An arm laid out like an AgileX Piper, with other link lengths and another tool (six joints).
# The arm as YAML. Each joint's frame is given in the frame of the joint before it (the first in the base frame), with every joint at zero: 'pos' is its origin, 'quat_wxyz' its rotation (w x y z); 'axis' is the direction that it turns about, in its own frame. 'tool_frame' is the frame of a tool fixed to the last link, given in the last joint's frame.
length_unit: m
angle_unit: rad
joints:
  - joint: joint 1
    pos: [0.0, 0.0, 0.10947]
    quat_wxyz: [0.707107, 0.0, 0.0, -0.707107]
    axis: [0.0, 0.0, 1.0]
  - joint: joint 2
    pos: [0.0, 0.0, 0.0]
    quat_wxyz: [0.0, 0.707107, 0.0, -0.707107]
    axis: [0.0, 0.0, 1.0]
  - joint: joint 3
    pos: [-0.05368, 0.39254, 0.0]
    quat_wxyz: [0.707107, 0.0, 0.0, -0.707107]
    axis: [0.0, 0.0, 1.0]
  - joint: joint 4
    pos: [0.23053, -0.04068, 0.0]
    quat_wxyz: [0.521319, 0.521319, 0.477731, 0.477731]
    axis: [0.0, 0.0, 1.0]
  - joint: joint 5
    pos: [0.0, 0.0, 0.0]
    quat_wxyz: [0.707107, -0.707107, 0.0, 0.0]
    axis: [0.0, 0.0, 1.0]
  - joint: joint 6
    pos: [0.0, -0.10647, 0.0]
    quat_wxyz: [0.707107, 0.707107, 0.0, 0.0]
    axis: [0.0, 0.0, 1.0]
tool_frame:
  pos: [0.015, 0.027, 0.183]
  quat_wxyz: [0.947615, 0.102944, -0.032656, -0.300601]
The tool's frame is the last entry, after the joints.
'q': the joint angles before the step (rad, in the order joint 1, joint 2, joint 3, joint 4, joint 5, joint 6). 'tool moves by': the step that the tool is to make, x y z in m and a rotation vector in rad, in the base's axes. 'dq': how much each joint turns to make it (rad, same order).
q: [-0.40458, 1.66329, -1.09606, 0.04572, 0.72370, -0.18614]
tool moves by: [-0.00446, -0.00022, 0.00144, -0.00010, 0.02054, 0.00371]
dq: [-0.00001, 0.00000, -0.01509, -0.01092, 0.03389, 0.00264]
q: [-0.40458, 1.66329, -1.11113, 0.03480, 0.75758, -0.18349]
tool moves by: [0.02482, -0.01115, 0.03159, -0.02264, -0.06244, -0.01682]
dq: [0.00000, -0.00001, -0.11479, -0.00549, 0.04802, 0.02200]
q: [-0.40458, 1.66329, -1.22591, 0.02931, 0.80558, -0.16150]
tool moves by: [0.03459, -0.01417, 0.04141, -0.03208, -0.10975, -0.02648]
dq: [-0.00001, 0.00178, -0.12429, 0.00000, 0.00835, 0.02998]
